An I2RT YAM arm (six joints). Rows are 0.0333 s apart.
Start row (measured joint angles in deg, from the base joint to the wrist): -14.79 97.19 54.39 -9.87 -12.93 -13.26
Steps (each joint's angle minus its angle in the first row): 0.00 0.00 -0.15 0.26 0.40 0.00; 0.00 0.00 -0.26 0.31 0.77 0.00; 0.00 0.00 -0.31 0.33 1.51 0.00; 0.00 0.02 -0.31 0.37 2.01 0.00; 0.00 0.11 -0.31 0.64 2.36 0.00; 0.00 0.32 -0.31 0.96 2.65 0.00; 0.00 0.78 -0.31 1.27 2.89 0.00; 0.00 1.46 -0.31 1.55 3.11 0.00; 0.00 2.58 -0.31 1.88 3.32 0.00; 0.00 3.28 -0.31 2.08 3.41 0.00; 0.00 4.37 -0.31 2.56 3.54 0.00; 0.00 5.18 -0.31 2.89 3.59 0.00; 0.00 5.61 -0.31 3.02 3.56 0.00; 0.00 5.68 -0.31 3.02 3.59 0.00; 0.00 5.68 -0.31 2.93 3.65 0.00; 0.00 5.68 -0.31 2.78 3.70 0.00; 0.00 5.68 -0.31 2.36 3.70 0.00; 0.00 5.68 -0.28 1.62 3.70 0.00; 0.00 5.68 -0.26 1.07 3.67 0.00; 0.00 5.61 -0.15 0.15 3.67 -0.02
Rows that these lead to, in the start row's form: -14.79 97.19 54.24 -9.61 -12.53 -13.26; -14.79 97.19 54.13 -9.56 -12.16 -13.26; -14.79 97.19 54.08 -9.54 -11.42 -13.26; -14.79 97.21 54.08 -9.50 -10.92 -13.26; -14.79 97.30 54.08 -9.23 -10.57 -13.26; -14.79 97.51 54.08 -8.91 -10.28 -13.26; -14.79 97.97 54.08 -8.60 -10.04 -13.26; -14.79 98.65 54.08 -8.32 -9.82 -13.26; -14.79 99.77 54.08 -7.99 -9.61 -13.26; -14.79 100.47 54.08 -7.79 -9.52 -13.26; -14.79 101.56 54.08 -7.31 -9.39 -13.26; -14.79 102.37 54.08 -6.98 -9.34 -13.26; -14.79 102.80 54.08 -6.85 -9.37 -13.26; -14.79 102.87 54.08 -6.85 -9.34 -13.26; -14.79 102.87 54.08 -6.94 -9.28 -13.26; -14.79 102.87 54.08 -7.09 -9.23 -13.26; -14.79 102.87 54.08 -7.51 -9.23 -13.26; -14.79 102.87 54.11 -8.25 -9.23 -13.26; -14.79 102.87 54.13 -8.80 -9.26 -13.26; -14.79 102.80 54.24 -9.72 -9.26 -13.28
